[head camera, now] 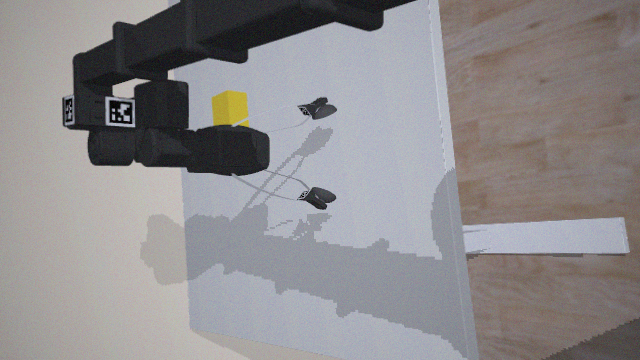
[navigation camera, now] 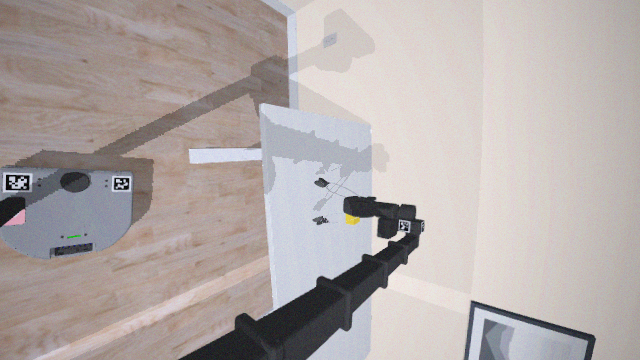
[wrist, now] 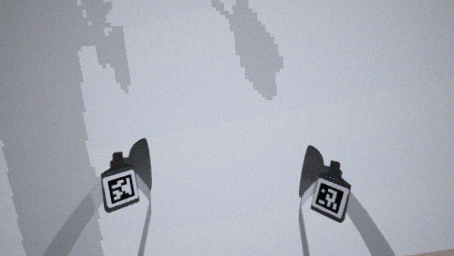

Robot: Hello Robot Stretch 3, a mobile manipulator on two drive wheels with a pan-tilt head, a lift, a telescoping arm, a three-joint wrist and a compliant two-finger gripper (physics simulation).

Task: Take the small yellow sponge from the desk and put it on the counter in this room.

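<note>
The small yellow sponge (head camera: 230, 107) (navigation camera: 352, 219) stands on the white desk (head camera: 380, 150) (navigation camera: 320, 260), near the desk's wall side, and is partly hidden by the gripper's body. My gripper (head camera: 318, 153) (navigation camera: 320, 201) (wrist: 226, 159) is open and empty above the desk. Its fingertips are farther from the wall than the sponge, and its wrist and body reach over beside the sponge. In the wrist view the fingers stand wide apart over the desk top with shadows on it; the sponge does not show there. The counter does not show in these views.
My arm (head camera: 240, 30) (navigation camera: 310, 300) stretches across the desk toward the beige wall (head camera: 90, 280) (navigation camera: 430, 100). A white desk leg (head camera: 545, 237) (navigation camera: 225, 155) shows above the wooden floor (head camera: 540, 125) (navigation camera: 150, 110). My base (navigation camera: 100, 215) stands on the floor. A framed picture (navigation camera: 530, 321) hangs on the wall.
</note>
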